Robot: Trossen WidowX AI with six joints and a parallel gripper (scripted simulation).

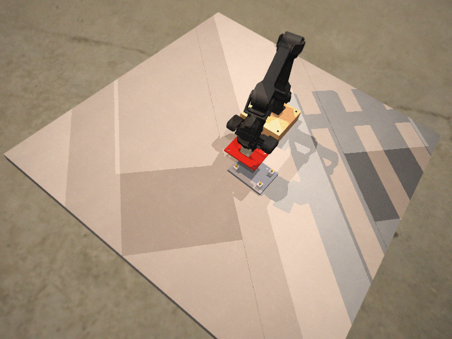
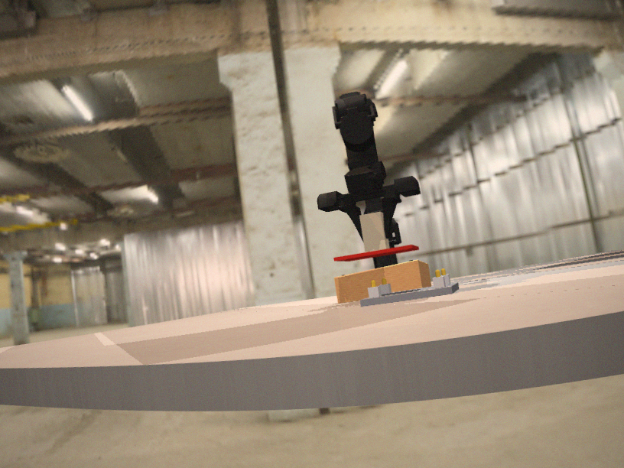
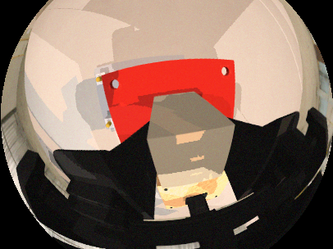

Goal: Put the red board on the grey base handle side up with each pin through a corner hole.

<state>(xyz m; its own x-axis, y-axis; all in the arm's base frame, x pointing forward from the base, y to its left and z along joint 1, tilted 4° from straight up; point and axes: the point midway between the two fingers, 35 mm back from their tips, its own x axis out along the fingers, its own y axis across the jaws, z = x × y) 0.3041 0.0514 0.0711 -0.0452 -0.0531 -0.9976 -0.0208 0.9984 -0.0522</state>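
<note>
My gripper tip is now 1 cm short of the grey base, 5 cm to the right of it and 11 cm above it. Also, from my gripper tip: red board 1 cm below.
</note>
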